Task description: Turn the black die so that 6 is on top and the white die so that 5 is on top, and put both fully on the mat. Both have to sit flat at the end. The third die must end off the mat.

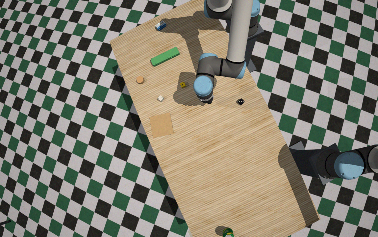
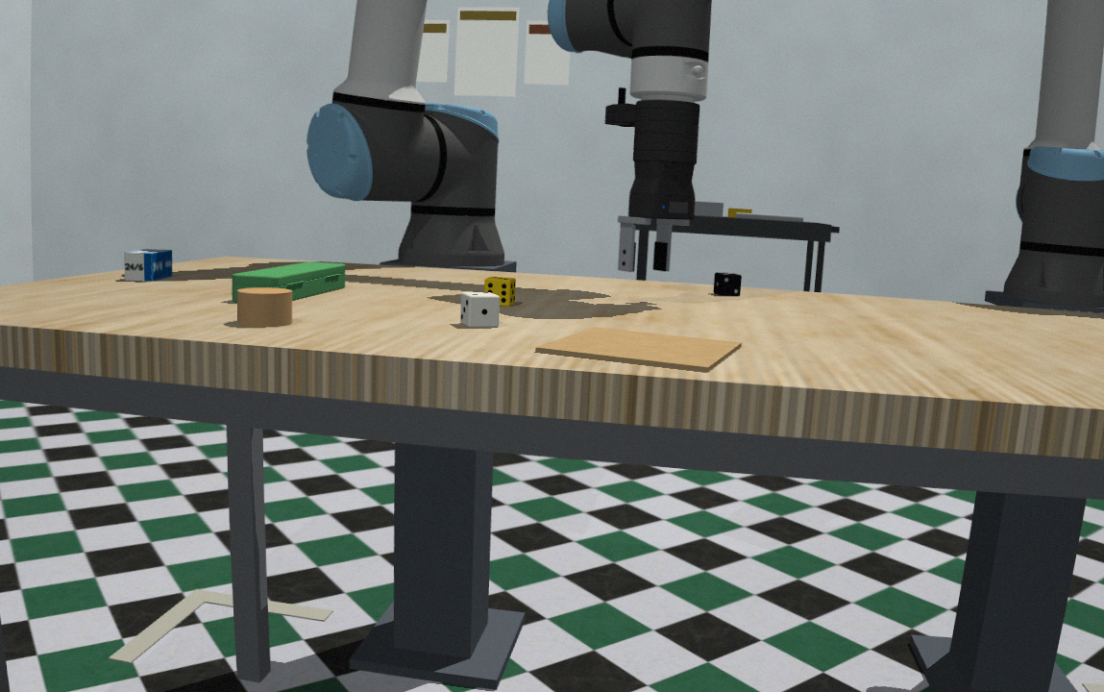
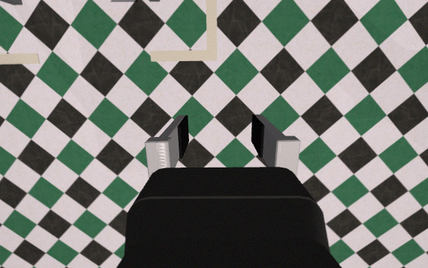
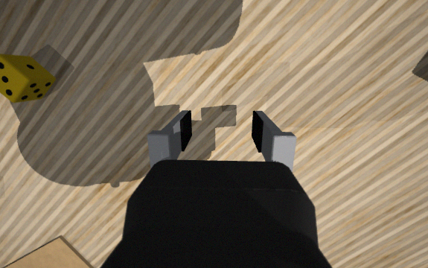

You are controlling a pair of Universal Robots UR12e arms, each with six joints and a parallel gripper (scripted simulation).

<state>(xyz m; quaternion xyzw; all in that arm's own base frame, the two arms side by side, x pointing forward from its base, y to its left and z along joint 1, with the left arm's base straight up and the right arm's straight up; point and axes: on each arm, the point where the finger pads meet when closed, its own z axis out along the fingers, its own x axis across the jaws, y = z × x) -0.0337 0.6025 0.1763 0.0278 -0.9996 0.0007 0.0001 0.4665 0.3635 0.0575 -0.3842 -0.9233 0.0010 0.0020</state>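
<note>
My right hand is 17 cm past the black die, 12 cm to the right of it and 4 cm above it. Round my right hand: yellow die 10 cm ahead, 16 cm to the right, 4 cm below; then white die 27 cm ahead, 15 cm to the right, 4 cm below; then tan mat 35 cm ahead, 6 cm below.
</note>
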